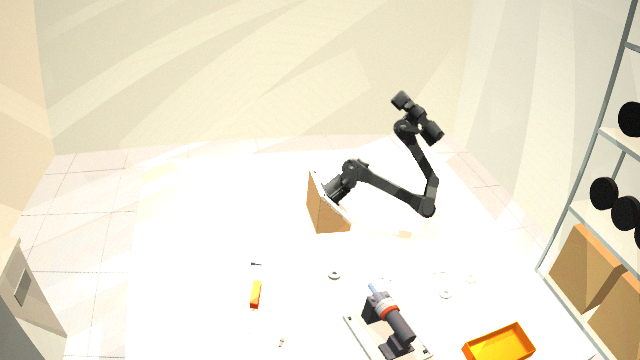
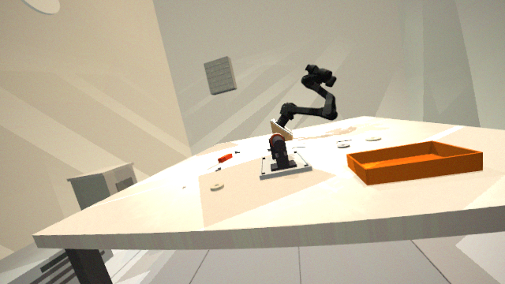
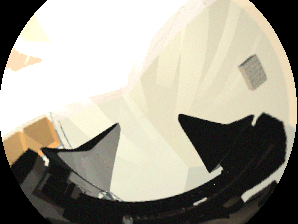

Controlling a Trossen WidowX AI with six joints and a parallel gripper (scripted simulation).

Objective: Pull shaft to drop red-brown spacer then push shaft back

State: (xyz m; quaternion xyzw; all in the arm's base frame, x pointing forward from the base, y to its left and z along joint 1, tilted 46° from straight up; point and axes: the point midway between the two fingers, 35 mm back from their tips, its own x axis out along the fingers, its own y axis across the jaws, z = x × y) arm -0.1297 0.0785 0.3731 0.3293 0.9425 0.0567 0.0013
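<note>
Now: gripper tip 610 mm short of the grey-blue shaft, 340 mm to the left of it and 220 mm above it. Round my gripper tip: red-brown spacer 630 mm ahead, 340 mm to the right, 220 mm below; orange tray 840 mm ahead, 290 mm below, 60 mm to the right.
</note>
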